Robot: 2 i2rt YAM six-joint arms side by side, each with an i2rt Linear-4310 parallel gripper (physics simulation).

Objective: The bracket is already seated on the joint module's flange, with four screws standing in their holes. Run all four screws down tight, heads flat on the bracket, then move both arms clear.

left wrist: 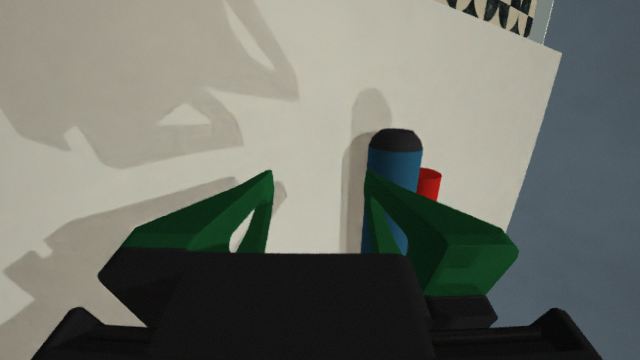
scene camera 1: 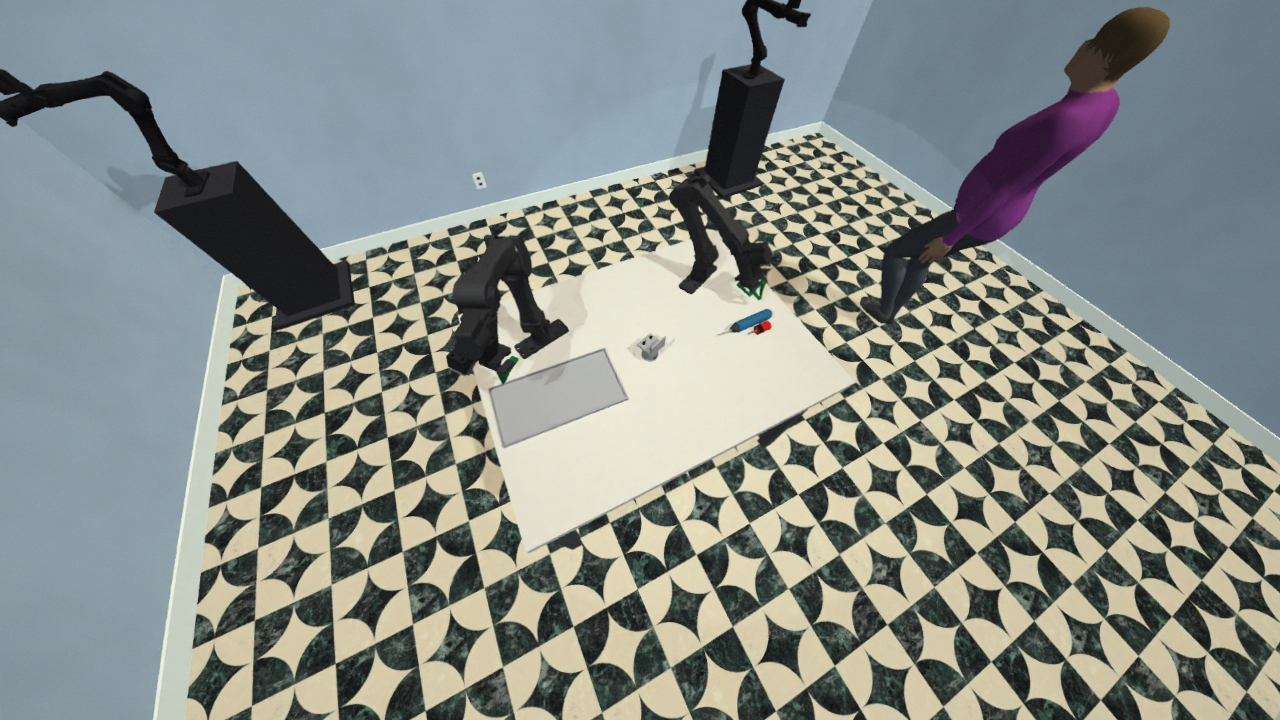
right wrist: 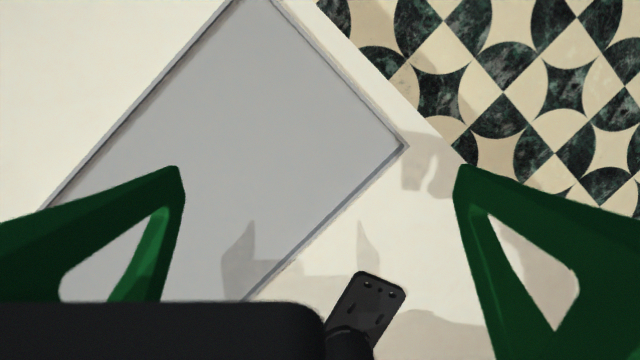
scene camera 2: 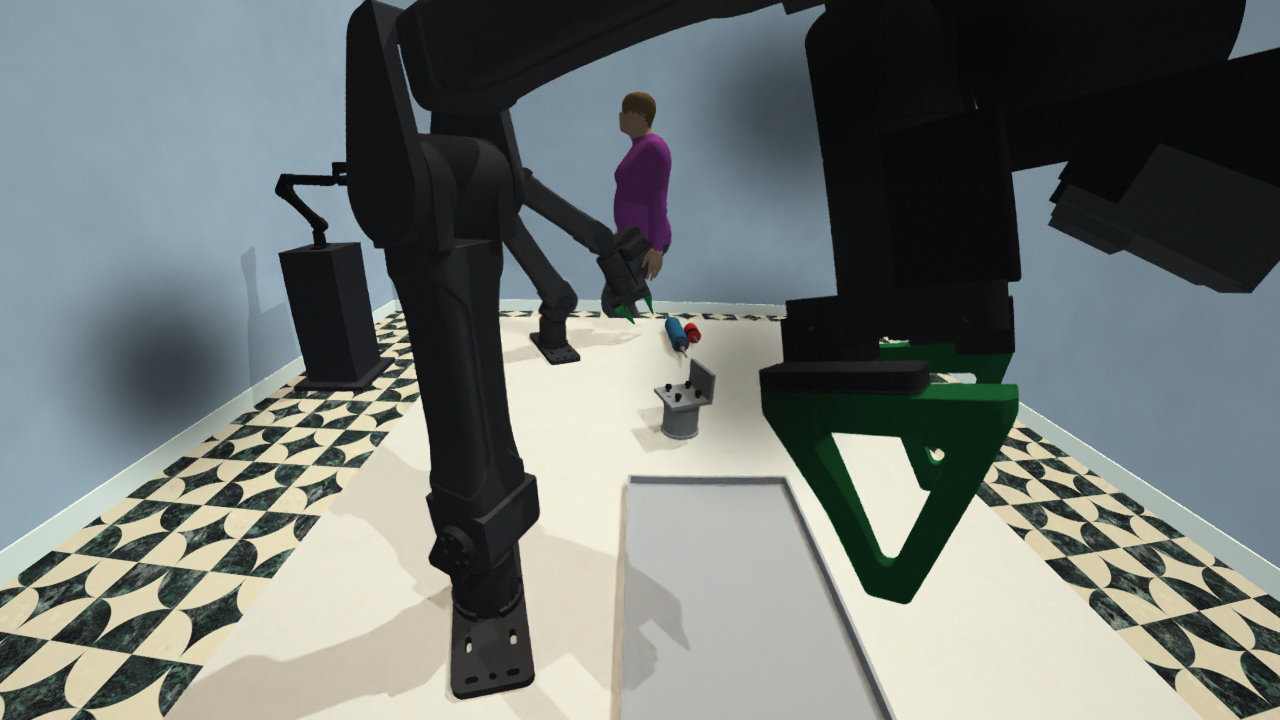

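Pixels of known places: left gripper, fingertip midpoint: [left wrist: 319, 179] [scene camera 1: 755, 297] [scene camera 2: 643, 318]; right gripper, fingertip midpoint: [scene camera 1: 487, 375] [right wrist: 318, 180] [scene camera 2: 917, 534]; left arm's base at its link origin: [scene camera 1: 698, 277] [scene camera 2: 553, 348]; right arm's base at its link origin: [scene camera 1: 542, 339] [right wrist: 342, 343] [scene camera 2: 489, 598].
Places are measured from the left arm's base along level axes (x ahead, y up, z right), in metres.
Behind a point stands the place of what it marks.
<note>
The grey bracket [scene camera 1: 648, 341] {x 0.068, y 0.066, z 0.433 m} [scene camera 2: 703, 381] {x 0.109, y 0.089, z 0.451 m} sits on the joint module [scene camera 2: 680, 421] {x 0.065, y 0.033, z 0.460 m}, with several black screws [scene camera 2: 677, 396] {x 0.059, y 0.076, z 0.455 m} standing up from its flat plate. Their depth is too small to tell. A blue screwdriver [scene camera 1: 754, 319] {x 0.303, y 0.039, z 0.079 m} [scene camera 2: 674, 332] {x 0.270, y 0.038, z 0.105 m} [left wrist: 395, 167] {x 0.309, y 0.036, z 0.008 m} lies on the table, with a smaller red screwdriver [scene camera 1: 762, 327] {x 0.344, y 0.033, z 0.087 m} [scene camera 2: 692, 332] {x 0.327, y 0.028, z 0.099 m} [left wrist: 429, 184] {x 0.345, y 0.032, z 0.050 m} close beside it. My left gripper [scene camera 1: 752, 291] {x 0.251, y 0.039, z -0.021 m} [scene camera 2: 641, 317] {x 0.251, y 0.039, z -0.021 m} [left wrist: 319, 179] {x 0.251, y 0.039, z -0.021 m} is part-way open and empty; in the left wrist view its right finger overlaps the blue handle. My right gripper [scene camera 2: 913, 541] {x -0.113, y 0.260, z 0.903 m} [right wrist: 318, 180] {x -0.113, y 0.260, z 0.903 m} is wide open and empty, away from the bracket.
A shallow grey tray [scene camera 1: 616, 377] {x 0.053, y 0.004, z 0.588 m} [scene camera 2: 707, 480] {x 0.037, y 0.011, z 0.579 m} [right wrist: 327, 222] {x -0.192, y 0.016, z 0.797 m} lies on the white table. A person in purple [scene camera 1: 1038, 152] [scene camera 2: 642, 188] stands beyond the screwdriver end. Dark pedestals [scene camera 1: 744, 125] [scene camera 1: 255, 241] [scene camera 2: 326, 313] bearing other arms stand by the walls.
</note>
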